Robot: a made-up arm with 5 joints.
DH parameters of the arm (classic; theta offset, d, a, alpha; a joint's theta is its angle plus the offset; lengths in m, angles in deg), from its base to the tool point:
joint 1: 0 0.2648 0 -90
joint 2: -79.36 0 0.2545 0
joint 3: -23.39 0 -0.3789 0
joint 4: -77.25 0 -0.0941 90
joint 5: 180 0.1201 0 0
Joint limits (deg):
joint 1: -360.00..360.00
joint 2: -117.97..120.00
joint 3: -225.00..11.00
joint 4: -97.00..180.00
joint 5: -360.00..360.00
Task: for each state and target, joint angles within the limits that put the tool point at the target. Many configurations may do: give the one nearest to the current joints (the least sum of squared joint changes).
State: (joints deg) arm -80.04 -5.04 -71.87 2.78 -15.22
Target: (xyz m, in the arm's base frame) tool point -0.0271 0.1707 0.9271
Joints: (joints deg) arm -80.98 -62.68 -90.47 -13.77 -15.22
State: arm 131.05 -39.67 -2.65 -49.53 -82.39
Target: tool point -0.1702 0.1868 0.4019
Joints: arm 132.34 -50.64 2.51 -59.80 -82.39
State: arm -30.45 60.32 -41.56 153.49 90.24
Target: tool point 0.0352 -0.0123 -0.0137
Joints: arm -19.26 78.22 -51.71 135.19 90.24
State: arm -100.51 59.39 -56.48 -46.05 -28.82
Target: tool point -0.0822 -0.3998 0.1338
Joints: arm -101.62 32.73 -33.72 -70.88 -28.82
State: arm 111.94 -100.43 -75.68 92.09 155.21
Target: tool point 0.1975 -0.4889 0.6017
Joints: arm 112.00 -114.42 -102.51 78.30 155.21
